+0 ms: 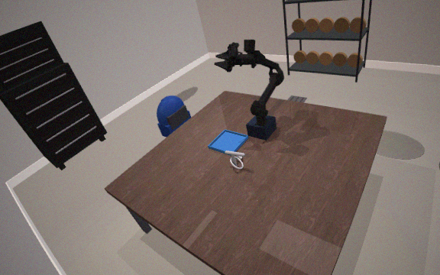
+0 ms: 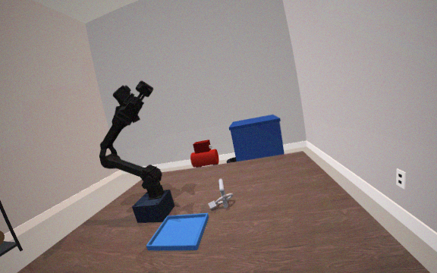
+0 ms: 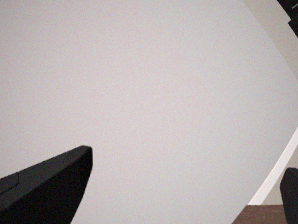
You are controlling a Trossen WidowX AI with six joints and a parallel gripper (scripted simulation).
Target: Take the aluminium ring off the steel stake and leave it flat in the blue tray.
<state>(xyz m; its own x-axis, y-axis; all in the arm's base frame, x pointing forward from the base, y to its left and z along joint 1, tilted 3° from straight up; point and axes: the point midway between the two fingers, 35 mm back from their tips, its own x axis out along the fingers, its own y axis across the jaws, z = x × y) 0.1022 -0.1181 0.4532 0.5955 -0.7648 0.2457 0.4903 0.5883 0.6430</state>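
Now: gripper tip 520 mm above the aluminium ring, 200 mm short of it and 130 mm to the right of it. Also, from my gripper tip: blue tray: 540 mm below, 30 mm ahead, 20 mm to the right.
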